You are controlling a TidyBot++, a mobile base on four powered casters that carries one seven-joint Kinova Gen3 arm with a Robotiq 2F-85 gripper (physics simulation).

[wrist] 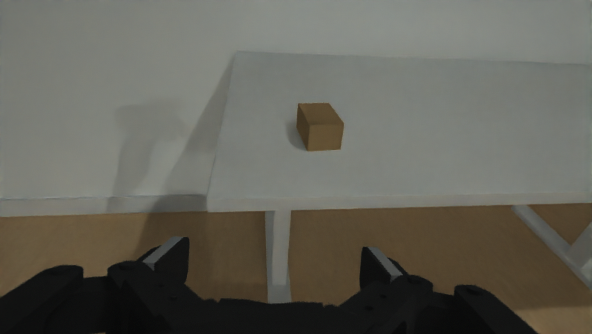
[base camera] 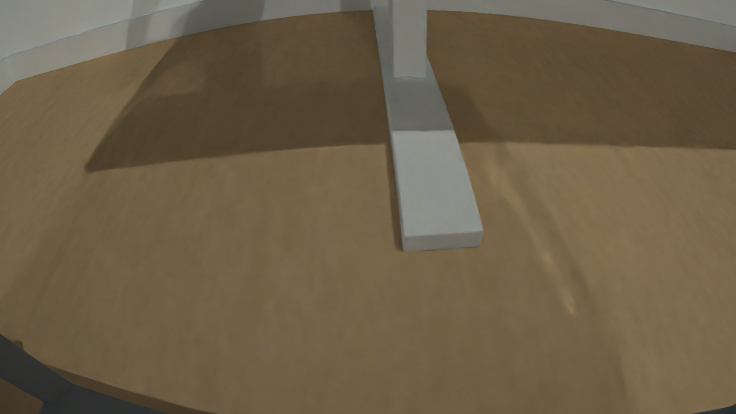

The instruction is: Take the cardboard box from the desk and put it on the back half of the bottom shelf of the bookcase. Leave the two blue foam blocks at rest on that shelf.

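Places are measured from the arm's base along level axes (x back, y right, z up), in centimetres.
Where they show: gripper, fingertip midpoint: [wrist: 275,261].
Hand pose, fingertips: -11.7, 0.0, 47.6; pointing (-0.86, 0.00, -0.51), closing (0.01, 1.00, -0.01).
After its pixels a point has its place, as x, y, z.
The brown cardboard box [wrist: 321,128] @(-47.7, 6.1, 36.7) sits upright on the white desk [wrist: 440,130] @(-58.2, 31.8, 32.3), towards its left end, in the wrist view. My gripper [wrist: 275,261] @(-11.7, 0.0, 47.6) is open, its two fingers wide apart with nothing between them. The box shows above and beyond the fingertips, apart from them. The bookcase and the two blue foam blocks do not show in either view.
A white desk leg with a long flat foot [base camera: 434,180] stands on the wooden floor [base camera: 231,257] @(-36.0, -18.1, -39.7) in front of the base. Another desk support [wrist: 550,240] shows at the right in the wrist view. A pale wall [wrist: 100,75] @(-106.8, -63.7, 22.2) stands behind the desk.
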